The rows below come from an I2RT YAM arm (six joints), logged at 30 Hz.
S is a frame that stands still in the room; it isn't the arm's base.
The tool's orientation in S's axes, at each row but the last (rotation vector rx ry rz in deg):
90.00, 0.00, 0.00
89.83, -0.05, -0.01
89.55, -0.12, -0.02
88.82, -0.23, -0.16
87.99, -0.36, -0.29
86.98, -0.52, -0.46
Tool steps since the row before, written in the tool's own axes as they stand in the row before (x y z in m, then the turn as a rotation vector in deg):
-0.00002, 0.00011, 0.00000, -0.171, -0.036, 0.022
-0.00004, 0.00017, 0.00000, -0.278, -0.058, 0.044
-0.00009, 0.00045, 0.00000, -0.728, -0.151, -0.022
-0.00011, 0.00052, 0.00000, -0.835, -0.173, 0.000
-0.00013, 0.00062, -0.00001, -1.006, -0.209, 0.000
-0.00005, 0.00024, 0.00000, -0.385, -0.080, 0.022
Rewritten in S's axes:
-0.00002, 0.00000, 0.00011, -0.171, -0.022, -0.036
-0.00004, 0.00000, 0.00017, -0.278, -0.044, -0.058
-0.00009, 0.00000, 0.00045, -0.728, 0.022, -0.152
-0.00011, 0.00001, 0.00052, -0.835, 0.000, -0.174
-0.00013, 0.00003, 0.00062, -1.006, 0.000, -0.210
-0.00005, 0.00001, 0.00024, -0.385, -0.022, -0.079

